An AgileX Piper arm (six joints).
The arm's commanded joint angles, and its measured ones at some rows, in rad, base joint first. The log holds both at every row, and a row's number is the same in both.
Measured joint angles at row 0:
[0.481 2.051 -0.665 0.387 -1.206 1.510]
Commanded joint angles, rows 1 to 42:
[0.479 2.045 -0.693 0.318 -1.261 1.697]
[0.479 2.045 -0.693 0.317 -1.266 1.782]
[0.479 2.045 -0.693 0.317 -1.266 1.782]
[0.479 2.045 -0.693 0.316 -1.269 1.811]
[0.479 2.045 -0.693 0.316 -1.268 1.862]
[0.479 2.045 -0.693 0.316 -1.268 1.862]
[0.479 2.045 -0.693 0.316 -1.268 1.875]
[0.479 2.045 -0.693 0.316 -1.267 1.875]
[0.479 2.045 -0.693 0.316 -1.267 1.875]
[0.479 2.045 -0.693 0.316 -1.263 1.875]
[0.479 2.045 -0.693 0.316 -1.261 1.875]
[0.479 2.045 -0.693 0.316 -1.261 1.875]
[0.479 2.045 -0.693 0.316 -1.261 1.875]
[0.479 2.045 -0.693 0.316 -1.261 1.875]
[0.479 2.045 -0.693 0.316 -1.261 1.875]
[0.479 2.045 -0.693 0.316 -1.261 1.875]
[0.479 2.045 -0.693 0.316 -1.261 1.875]
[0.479 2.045 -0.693 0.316 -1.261 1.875]
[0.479 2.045 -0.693 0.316 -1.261 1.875]
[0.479 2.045 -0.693 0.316 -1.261 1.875]
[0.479 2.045 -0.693 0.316 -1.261 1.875]
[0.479 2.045 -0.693 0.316 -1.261 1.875]
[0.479 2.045 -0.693 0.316 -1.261 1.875]
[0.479 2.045 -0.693 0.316 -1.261 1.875]
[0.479 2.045 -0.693 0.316 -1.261 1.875]
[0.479 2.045 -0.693 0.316 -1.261 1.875]
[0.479 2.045 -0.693 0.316 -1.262 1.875]
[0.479 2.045 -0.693 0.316 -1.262 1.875]
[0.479 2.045 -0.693 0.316 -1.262 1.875]
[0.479 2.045 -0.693 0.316 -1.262 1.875]
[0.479 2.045 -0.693 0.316 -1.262 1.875]
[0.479 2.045 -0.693 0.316 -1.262 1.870]
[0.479 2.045 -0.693 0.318 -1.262 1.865]
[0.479 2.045 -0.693 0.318 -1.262 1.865]
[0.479 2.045 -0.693 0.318 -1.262 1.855]
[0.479 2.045 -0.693 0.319 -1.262 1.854]
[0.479 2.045 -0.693 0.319 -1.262 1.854]
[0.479 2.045 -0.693 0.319 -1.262 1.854]
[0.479 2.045 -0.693 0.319 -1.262 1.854]
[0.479 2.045 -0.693 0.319 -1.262 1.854]
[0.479 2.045 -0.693 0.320 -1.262 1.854]
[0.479 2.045 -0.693 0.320 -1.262 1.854]
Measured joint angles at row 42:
[0.484 2.051 -0.666 0.330 -1.198 1.865]
